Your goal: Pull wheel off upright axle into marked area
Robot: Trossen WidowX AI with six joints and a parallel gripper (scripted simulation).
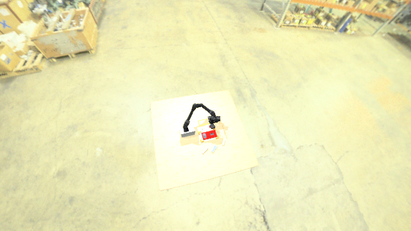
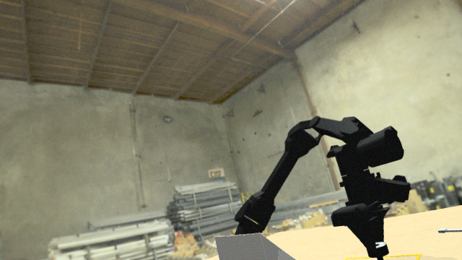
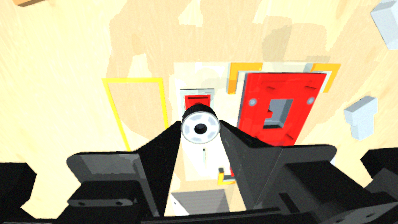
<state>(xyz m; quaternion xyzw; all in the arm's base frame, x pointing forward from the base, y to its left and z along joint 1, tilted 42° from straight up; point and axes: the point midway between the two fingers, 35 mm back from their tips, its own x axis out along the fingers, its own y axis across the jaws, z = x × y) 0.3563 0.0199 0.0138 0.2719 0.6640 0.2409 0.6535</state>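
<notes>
Right now my gripper tip is 20 mm above the black axle. Also, from my gripper tip: white wheel: right at my gripper tip.
</notes>
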